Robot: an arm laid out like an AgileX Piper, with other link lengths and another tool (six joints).
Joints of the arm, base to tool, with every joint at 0 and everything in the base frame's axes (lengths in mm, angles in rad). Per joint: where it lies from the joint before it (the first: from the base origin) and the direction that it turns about. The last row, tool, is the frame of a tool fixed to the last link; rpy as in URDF.
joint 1: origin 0 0 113.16 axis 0 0 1
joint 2: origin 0 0 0 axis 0 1 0
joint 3: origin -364.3 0 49.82 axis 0 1 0
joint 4: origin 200.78 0 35.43 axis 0.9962 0 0.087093
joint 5: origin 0 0 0 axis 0 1 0
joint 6: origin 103.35 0 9.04 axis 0.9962 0 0.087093
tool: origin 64.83 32 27.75 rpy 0.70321 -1.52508 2.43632
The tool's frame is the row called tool.
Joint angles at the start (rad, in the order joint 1, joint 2, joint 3, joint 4, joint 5, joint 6):
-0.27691 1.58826 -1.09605 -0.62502 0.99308 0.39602
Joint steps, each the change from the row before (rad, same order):
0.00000 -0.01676 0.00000 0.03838 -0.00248 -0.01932
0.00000 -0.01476 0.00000 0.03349 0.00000 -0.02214
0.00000 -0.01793 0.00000 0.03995 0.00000 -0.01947
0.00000 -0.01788 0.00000 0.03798 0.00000 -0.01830
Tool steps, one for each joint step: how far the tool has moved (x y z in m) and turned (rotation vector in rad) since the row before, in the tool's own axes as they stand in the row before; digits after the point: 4 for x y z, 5 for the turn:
-0.0028 -0.0024 -0.0057 0.03135 0.00584 0.00804
-0.0029 -0.0023 -0.0050 0.02653 0.00394 0.00149
-0.0031 -0.0027 -0.0061 0.03228 0.00587 0.00838
-0.0030 -0.0027 -0.0061 0.03099 0.00714 0.00800

